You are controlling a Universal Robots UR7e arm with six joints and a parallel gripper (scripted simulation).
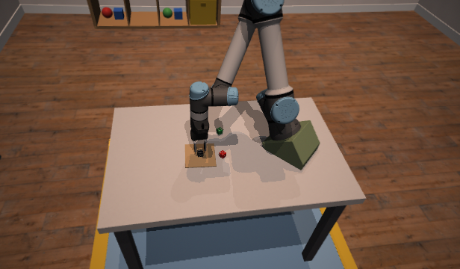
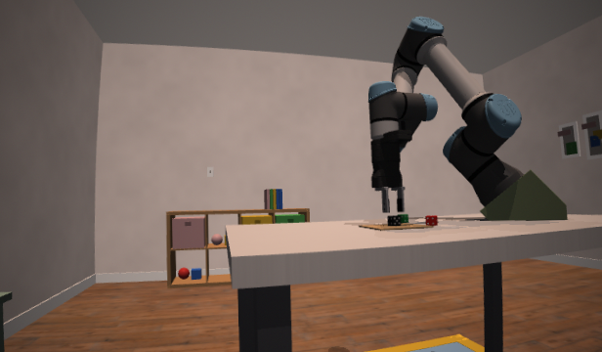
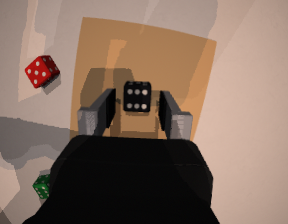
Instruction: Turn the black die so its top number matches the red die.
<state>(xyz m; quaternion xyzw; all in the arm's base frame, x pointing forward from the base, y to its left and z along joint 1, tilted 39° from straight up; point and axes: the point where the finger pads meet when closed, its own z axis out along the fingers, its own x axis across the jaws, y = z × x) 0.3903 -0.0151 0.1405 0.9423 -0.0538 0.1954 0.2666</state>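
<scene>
Right now my hand is 40 mm above the black die. The rest, counted from my hand: red die 90 mm behind, 40 mm to the left, 40 mm below; then green die 150 mm behind, 100 mm to the right, 40 mm below; then tan mat 50 mm below.
</scene>
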